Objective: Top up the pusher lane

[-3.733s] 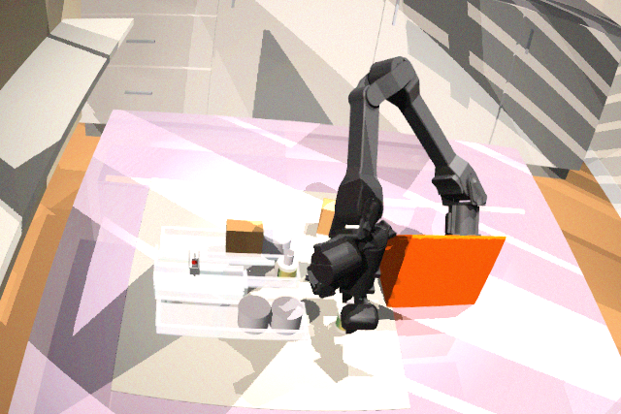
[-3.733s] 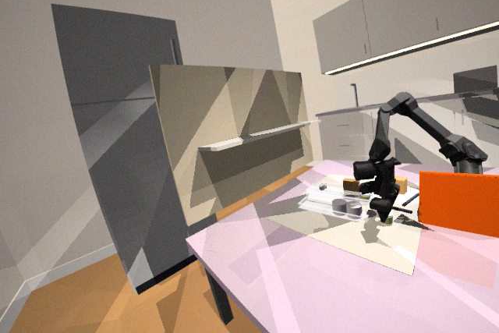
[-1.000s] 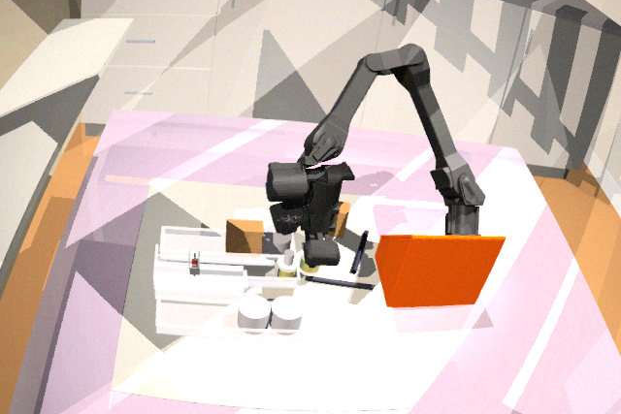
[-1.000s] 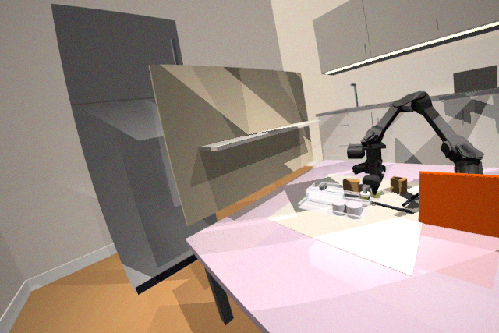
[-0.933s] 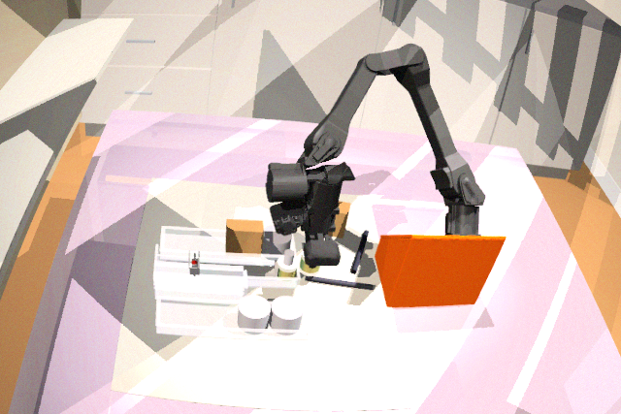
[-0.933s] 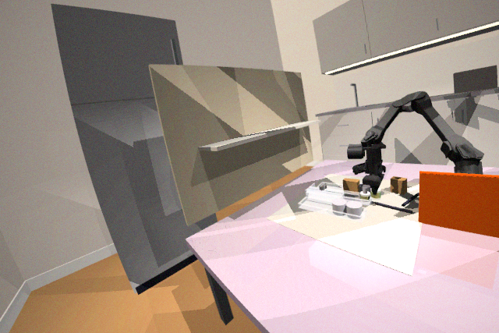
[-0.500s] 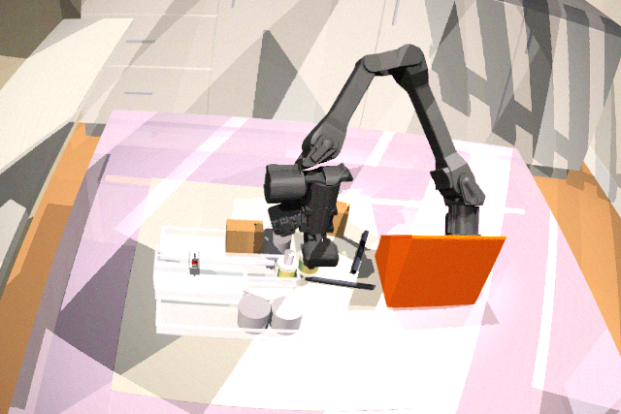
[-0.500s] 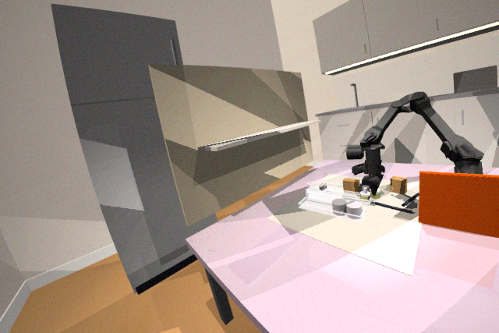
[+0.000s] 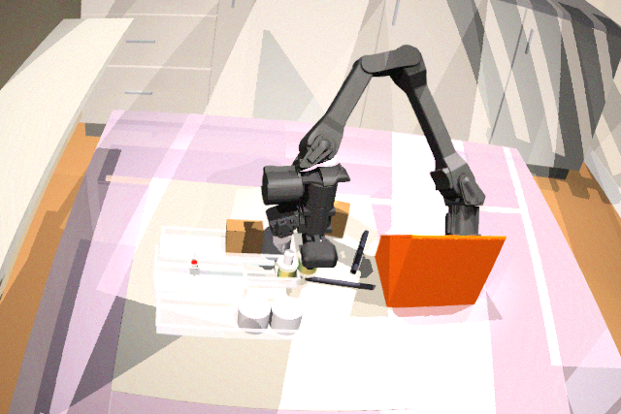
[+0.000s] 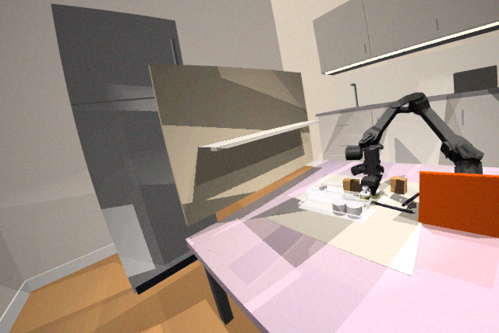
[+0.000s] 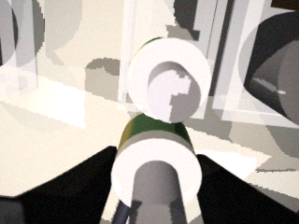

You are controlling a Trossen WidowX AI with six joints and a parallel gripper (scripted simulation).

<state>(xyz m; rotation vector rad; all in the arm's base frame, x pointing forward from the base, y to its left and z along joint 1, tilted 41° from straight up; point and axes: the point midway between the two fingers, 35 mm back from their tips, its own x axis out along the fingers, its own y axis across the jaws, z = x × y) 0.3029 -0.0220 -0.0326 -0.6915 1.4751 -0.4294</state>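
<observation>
My gripper tip is 180 mm short of the clear sprung lane, 50 mm to the right of it and 40 mm above it.
</observation>
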